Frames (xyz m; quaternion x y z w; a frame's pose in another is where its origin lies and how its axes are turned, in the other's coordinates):
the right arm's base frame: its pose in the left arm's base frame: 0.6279 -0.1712 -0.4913 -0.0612 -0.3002 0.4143 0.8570
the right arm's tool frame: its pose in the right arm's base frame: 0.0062 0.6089 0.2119 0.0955 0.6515 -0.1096 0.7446
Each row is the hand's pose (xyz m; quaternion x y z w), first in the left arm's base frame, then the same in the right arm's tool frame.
Working: the left arm's base frame: its pose in the right arm's tool frame: -0.4968 -0.2240 0.1875 0.2007 -0.3677 -0.2034 0.8850

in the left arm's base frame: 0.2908 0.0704 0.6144 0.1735 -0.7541 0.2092 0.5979
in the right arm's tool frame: -0.7437 -0.4391 0.7873 0.0433 -0.9645 -0.0240 0.2596
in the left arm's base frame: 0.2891 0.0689 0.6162 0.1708 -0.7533 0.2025 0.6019
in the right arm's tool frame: -0.7465 -0.4399 0.7867 0.0443 -0.9634 -0.0316 0.2626
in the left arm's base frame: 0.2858 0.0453 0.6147 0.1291 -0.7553 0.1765 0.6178
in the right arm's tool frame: -0.7525 -0.4576 0.7720 0.0198 -0.9573 -0.0736 0.2790
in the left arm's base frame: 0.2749 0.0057 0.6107 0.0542 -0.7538 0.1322 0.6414
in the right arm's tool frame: -0.7651 -0.4844 0.7432 -0.0252 -0.9405 -0.1448 0.3065
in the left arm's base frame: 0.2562 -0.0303 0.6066 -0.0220 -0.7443 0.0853 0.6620
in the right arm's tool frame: -0.7818 -0.5042 0.7117 -0.0693 -0.9147 -0.2166 0.3340
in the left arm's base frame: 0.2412 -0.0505 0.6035 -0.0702 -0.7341 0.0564 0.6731
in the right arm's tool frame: -0.7935 -0.5128 0.6909 -0.0970 -0.8941 -0.2601 0.3513
